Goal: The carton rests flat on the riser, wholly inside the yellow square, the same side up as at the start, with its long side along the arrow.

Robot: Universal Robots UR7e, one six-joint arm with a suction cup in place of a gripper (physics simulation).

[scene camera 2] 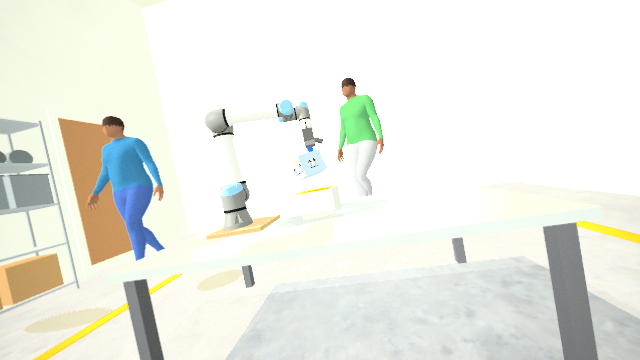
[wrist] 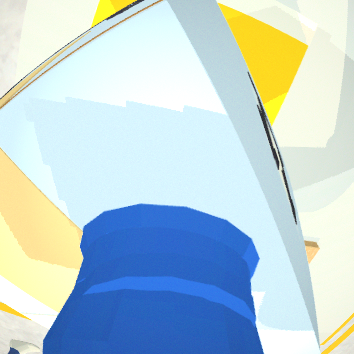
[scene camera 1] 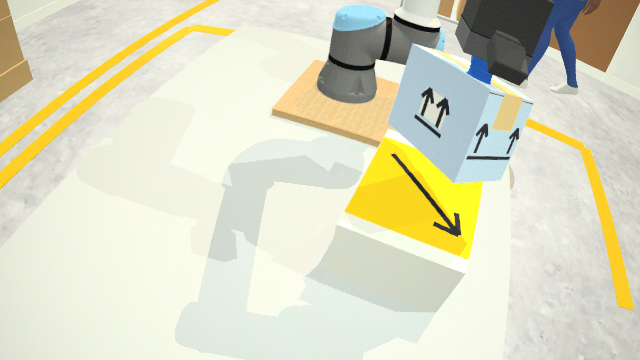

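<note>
The light blue carton point(scene camera 1: 467, 117) point(scene camera 2: 320, 160) point(wrist: 150, 150) hangs tilted above the riser point(scene camera 1: 395, 265) point(scene camera 2: 328, 200), with a gap beneath it in scene camera 2. Its printed arrows point upward at a slant. My gripper's blue suction cup point(scene camera 1: 480, 70) point(scene camera 2: 310, 148) point(wrist: 165, 260) is on the carton's taped top, shut on the carton. The yellow square point(scene camera 1: 370, 195) point(scene camera 2: 315, 190) point(wrist: 270, 55) lies on the riser's top; the carton hides its far right part in scene camera 1. The black arrow point(scene camera 1: 425, 194) shows along its length there.
The arm's base stands on a wooden board point(scene camera 1: 310, 112) point(scene camera 2: 260, 224) beside the riser, on the pale table point(scene camera 1: 125, 260) point(scene camera 2: 450, 225). A person in green point(scene camera 2: 357, 120) and a person in blue point(scene camera 2: 125, 165) are behind the table. A shelf unit point(scene camera 2: 47, 165) stands at the left.
</note>
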